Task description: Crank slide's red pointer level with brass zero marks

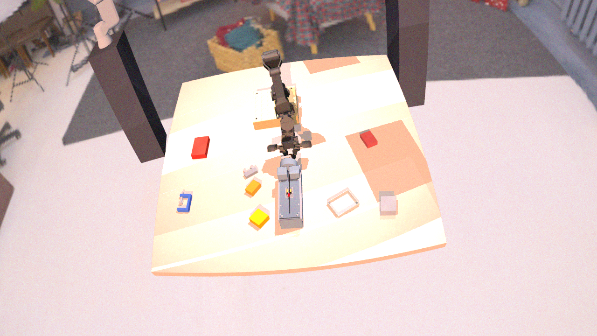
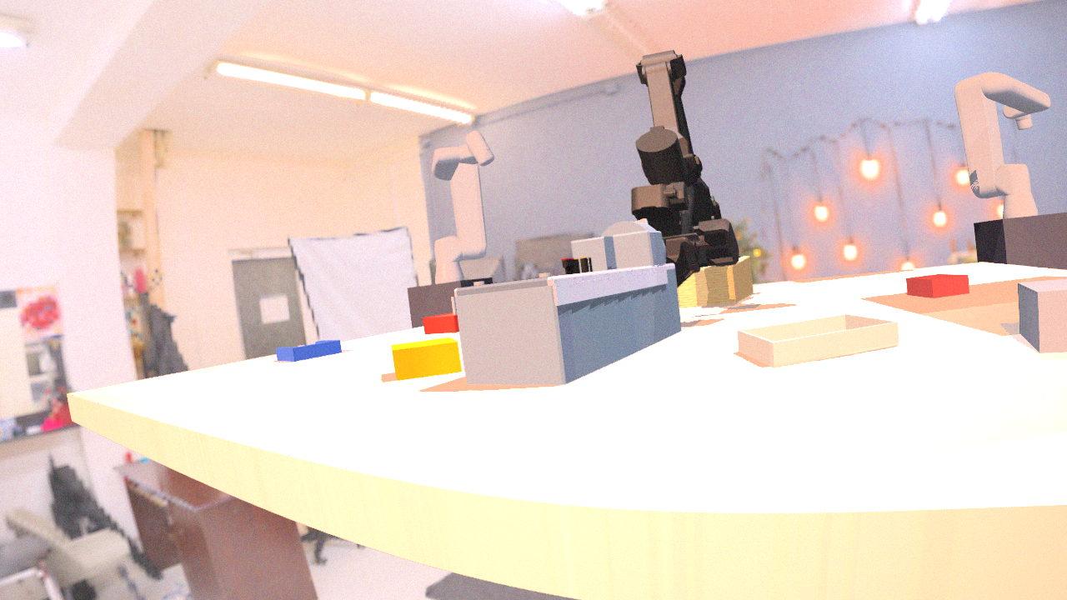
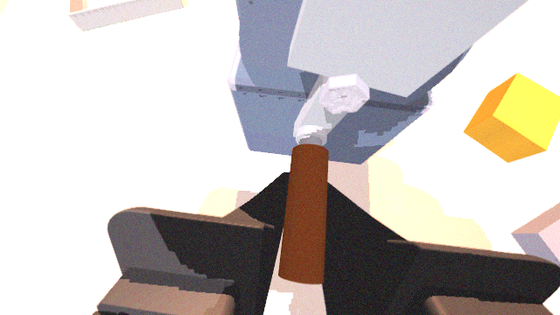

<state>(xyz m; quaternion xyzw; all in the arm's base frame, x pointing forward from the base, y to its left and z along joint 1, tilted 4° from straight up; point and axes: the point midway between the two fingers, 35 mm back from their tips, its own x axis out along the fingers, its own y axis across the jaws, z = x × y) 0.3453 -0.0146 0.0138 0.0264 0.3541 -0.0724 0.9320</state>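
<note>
Now: gripper tip 20 mm past the orange crank handle and 30 mm below it. From my gripper tip the other things lie so: shallow white tray (230 mm ahead, 170 mm to the left, 30 mm below); then red pointer (180 mm ahead, 30 mm to the right, 50 mm above); then yellow cube (220 mm ahead, 180 mm to the right, 20 mm below).
</note>
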